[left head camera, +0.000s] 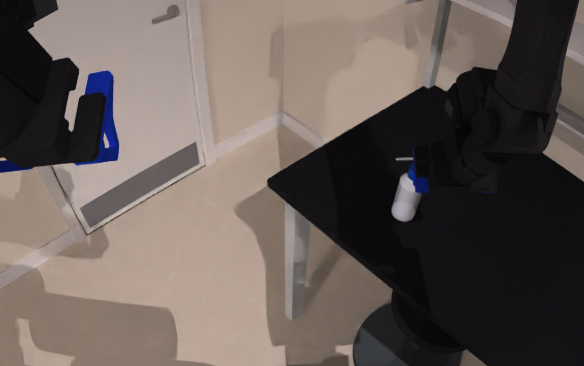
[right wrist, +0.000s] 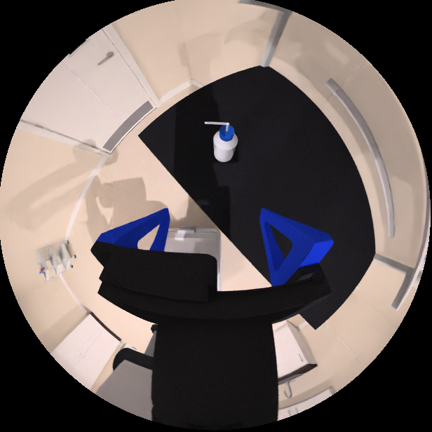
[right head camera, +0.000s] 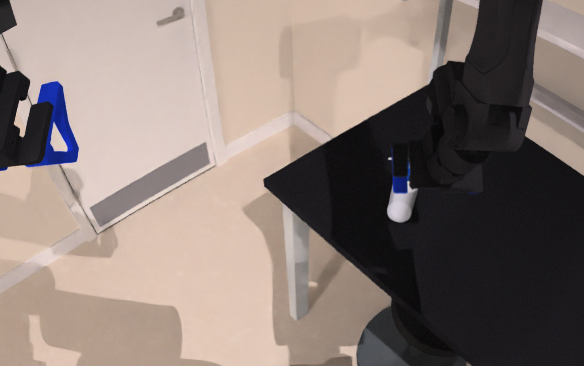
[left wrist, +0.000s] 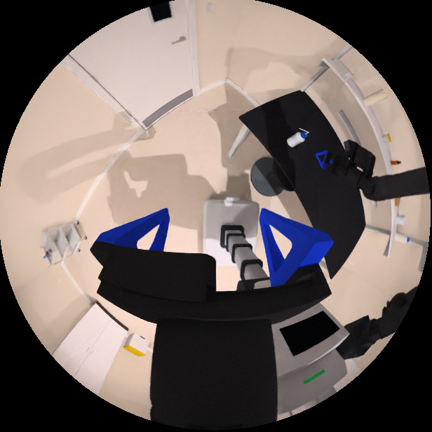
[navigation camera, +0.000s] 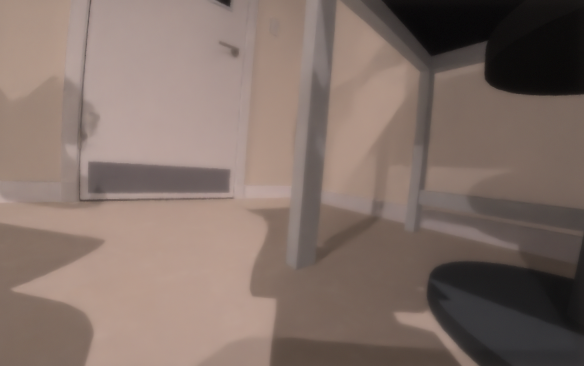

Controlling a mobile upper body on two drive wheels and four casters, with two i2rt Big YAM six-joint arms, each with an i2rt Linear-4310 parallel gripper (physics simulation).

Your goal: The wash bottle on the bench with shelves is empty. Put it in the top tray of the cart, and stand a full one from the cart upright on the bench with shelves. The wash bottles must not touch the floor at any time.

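A white wash bottle with a blue cap and thin spout stands upright on the black bench top, near its far left corner. My right gripper is open, low over the bench beside the bottle; one blue finger overlaps the bottle's neck in the head views. The bottle lies beyond the fingertips in the right wrist view, not between them. My left gripper is open and empty, away from the bench. The small pale cart is far off at the left of both wrist views; its bottles are unclear.
A round-based stool stands partly under the bench. A bench leg stands at the near corner. Shelves run above the bench's back. A door is behind. A white cabinet stands lower left.
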